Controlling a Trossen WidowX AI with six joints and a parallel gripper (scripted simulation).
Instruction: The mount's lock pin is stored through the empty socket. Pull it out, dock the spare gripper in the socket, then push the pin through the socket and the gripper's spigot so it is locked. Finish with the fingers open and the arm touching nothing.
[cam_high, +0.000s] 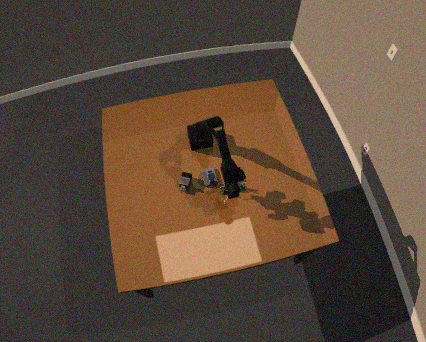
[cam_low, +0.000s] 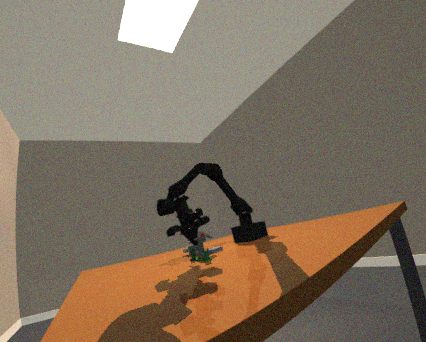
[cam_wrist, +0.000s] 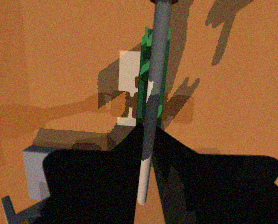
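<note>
My gripper tip is now 2 cm to the right of the green piece and 4 cm above it. The rest, counted from my gripper tip: mount (10 cm behind, 9 cm to the right, 1 cm below); then spare gripper (11 cm behind, 25 cm to the right, 4 cm below).
</note>
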